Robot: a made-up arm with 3 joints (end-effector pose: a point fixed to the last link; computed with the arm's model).
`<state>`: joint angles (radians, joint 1 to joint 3).
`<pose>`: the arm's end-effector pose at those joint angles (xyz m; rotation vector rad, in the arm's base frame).
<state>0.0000 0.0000 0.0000</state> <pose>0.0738 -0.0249 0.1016 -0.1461 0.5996 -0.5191</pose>
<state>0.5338 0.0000 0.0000</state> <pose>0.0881 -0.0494 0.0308 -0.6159 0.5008 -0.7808</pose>
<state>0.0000 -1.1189 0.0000</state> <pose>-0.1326 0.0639 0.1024 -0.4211 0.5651 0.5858</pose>
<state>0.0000 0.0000 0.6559</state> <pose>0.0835 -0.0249 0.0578 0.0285 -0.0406 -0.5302</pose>
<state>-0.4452 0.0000 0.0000</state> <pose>0.0592 -0.0352 0.1629 0.2417 0.6579 -0.2869</pose>
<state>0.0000 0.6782 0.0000</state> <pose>0.1112 -0.1601 0.1152 0.0486 0.5571 -1.1814</pose>
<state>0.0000 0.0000 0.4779</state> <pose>0.0780 -0.0249 0.0689 -0.0188 0.1332 -0.5310</pose>
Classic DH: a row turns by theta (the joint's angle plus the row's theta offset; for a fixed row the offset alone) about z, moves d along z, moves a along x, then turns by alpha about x. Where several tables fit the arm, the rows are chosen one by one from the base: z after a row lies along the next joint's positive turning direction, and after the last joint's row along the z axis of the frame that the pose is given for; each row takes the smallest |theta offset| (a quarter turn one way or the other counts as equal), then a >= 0, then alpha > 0; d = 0 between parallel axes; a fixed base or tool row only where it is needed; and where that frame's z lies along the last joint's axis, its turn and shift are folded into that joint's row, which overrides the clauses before.
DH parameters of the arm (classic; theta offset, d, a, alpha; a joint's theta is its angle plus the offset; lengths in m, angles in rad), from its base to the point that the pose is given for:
base (fixed): 1.4991 0.0912 -0.164 -1.7927
joint 1: 0.1224 0.0941 0.0067 -1.3057
joint 2: 1.4665 -0.0376 0.2441 -1.4562
joint 3: -0.5563 -0.1206 -0.0612 -1.5542
tool (fixed): -0.5307 -0.0334 0 0

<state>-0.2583 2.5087 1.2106</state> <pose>-0.1872 -0.3834 0.0310 -0.7123 -0.5104 -2.8442</pose>
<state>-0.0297 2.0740 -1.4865</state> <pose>-0.1116 -0.4055 0.2137 1.6689 1.6071 -1.4895</pose>
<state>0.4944 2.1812 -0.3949</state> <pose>-0.1181 -0.2830 0.2557 0.7411 -0.0223 -2.5326</pose>
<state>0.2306 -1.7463 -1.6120</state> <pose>-0.2376 0.1130 0.1155 -2.2628 1.3208 0.6930</pose>
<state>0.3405 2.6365 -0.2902</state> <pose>-0.2049 -0.2802 0.2229 1.0444 -0.2063 -2.8467</pose>
